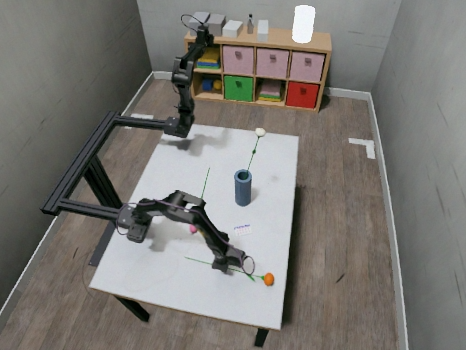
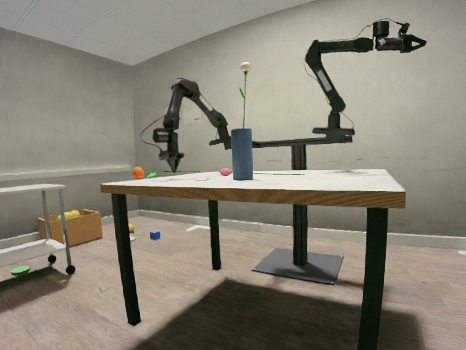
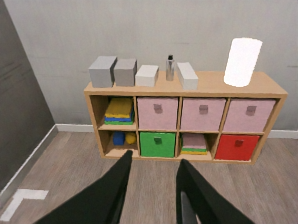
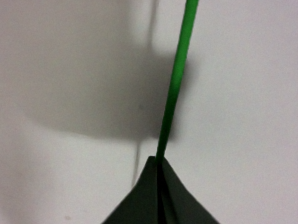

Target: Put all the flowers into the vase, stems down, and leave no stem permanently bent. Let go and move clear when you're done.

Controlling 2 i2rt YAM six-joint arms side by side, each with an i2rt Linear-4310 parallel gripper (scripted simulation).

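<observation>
What I see here is a blue vase, together with my left gripper and my right gripper.
</observation>
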